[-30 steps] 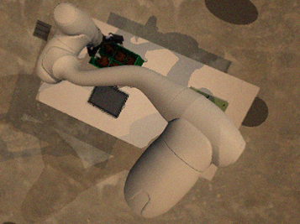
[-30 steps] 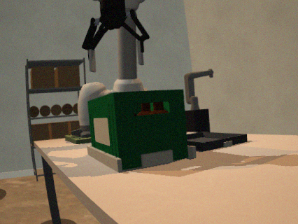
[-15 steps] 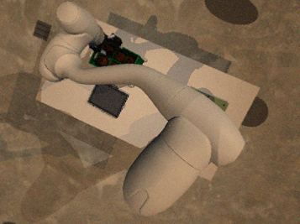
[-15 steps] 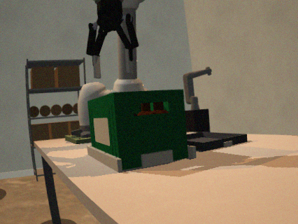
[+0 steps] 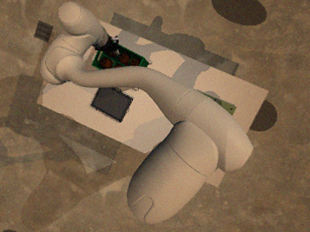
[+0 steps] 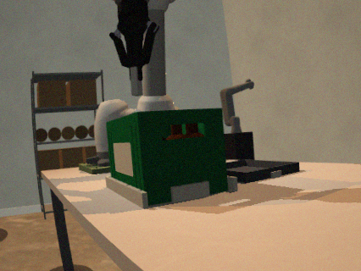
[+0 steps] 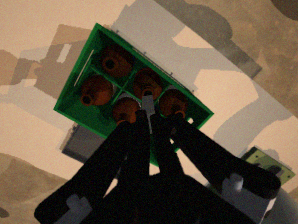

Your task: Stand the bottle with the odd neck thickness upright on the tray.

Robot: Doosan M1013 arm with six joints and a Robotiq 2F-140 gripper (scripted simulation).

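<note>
The brown bottle is 170 mm below my hand. From my hand the other things lie so: green crate (170 mm below, 40 mm to the left); then dark tray (310 mm to the left, 250 mm below, 20 mm behind).
</note>
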